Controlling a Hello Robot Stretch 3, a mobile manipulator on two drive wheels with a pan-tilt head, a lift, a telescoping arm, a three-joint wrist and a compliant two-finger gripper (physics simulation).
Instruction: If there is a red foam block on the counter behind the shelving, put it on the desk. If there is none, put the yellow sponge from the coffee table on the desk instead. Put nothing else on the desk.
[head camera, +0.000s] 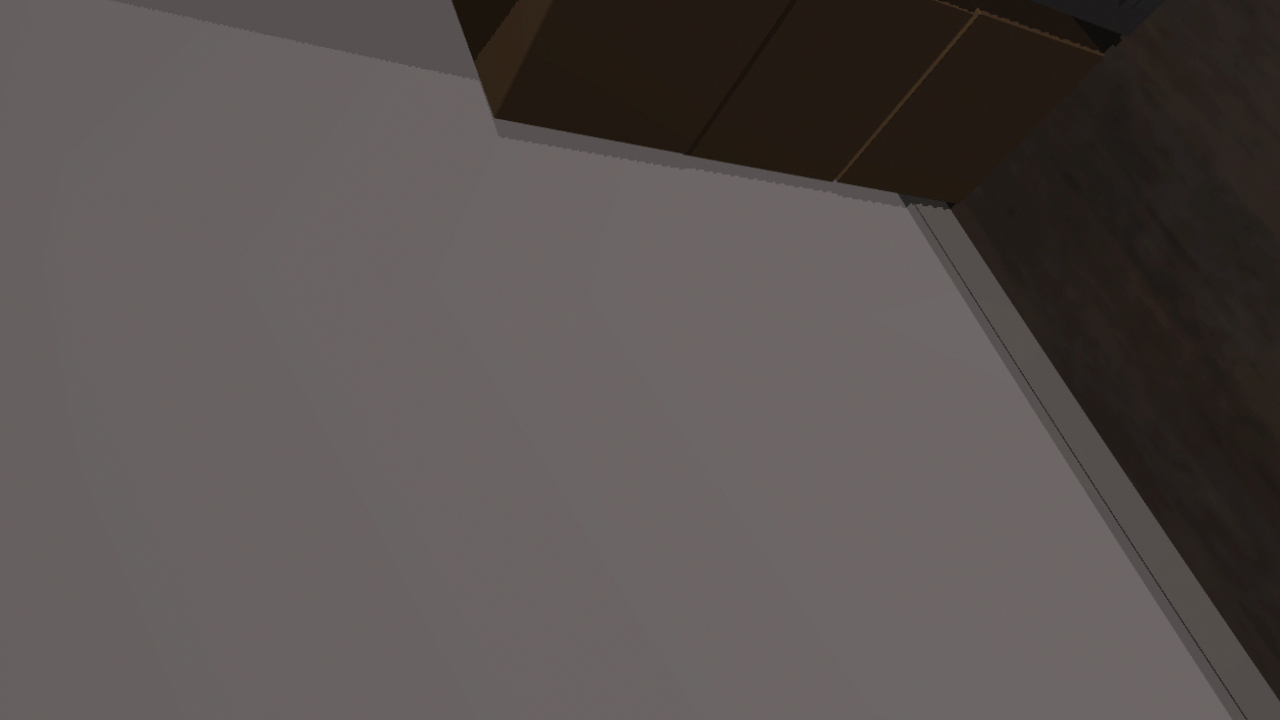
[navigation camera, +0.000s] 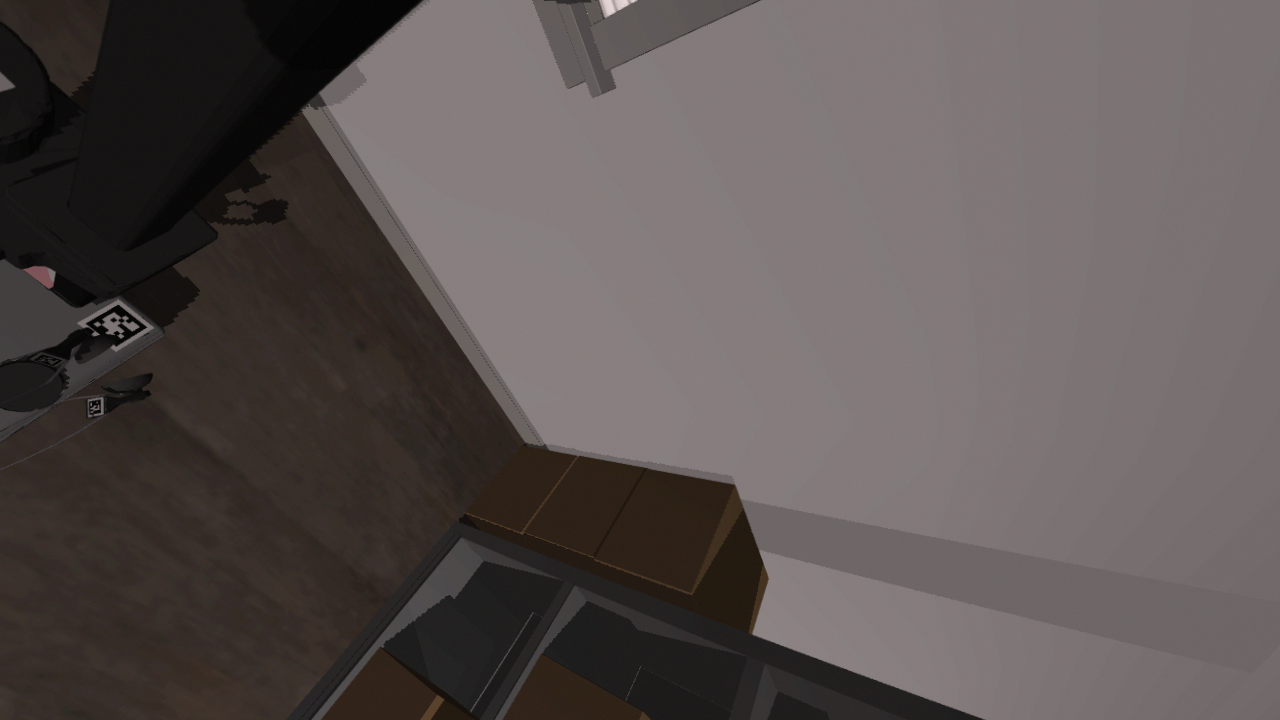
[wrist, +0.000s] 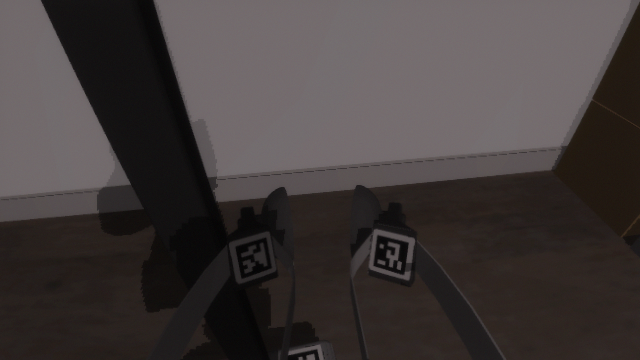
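Note:
My gripper is open, with nothing between its fingertips; in the wrist view it hangs over dark floor, facing the wall. A dark grey shelving unit stands at the bottom of the navigation view, with brown boxes in its bays. A brown panelled cabinet stands between the shelving and the wall; I cannot tell whether it is the counter. No red foam block, yellow sponge, desk or coffee table shows in these views.
A pale wall with a skirting board meets the dark wooden floor. A black upright bar crosses the left of the wrist view. A grey frame with white slats is on the wall.

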